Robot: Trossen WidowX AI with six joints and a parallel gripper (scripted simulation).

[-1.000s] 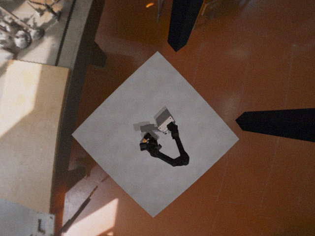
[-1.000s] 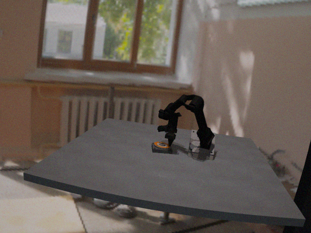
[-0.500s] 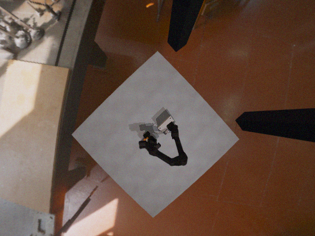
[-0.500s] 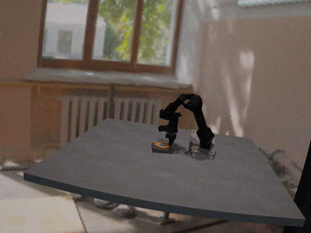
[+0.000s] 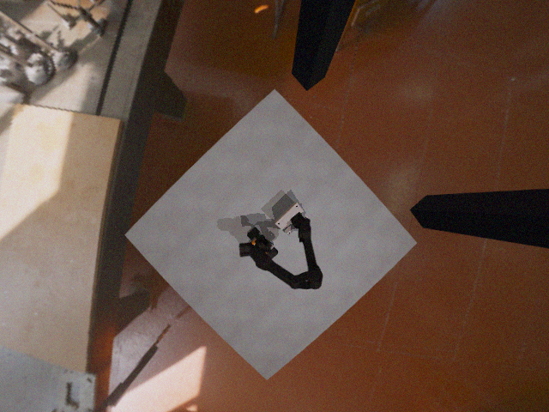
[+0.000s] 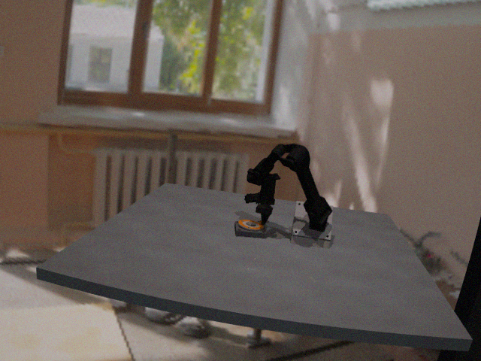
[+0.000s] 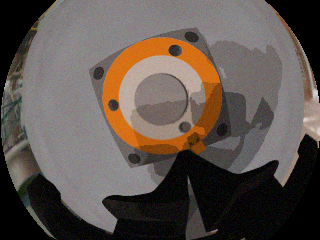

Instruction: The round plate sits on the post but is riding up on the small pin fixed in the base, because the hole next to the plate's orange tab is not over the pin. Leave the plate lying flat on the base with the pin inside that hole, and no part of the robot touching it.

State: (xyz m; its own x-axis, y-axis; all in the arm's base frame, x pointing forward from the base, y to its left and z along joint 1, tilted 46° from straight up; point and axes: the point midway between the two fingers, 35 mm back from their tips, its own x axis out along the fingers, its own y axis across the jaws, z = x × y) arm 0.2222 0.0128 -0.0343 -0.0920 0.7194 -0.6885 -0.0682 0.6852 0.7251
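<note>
The square base is 5 cm ahead of my gripper tip, 2 cm to the left of it and 1 cm below it.
</note>
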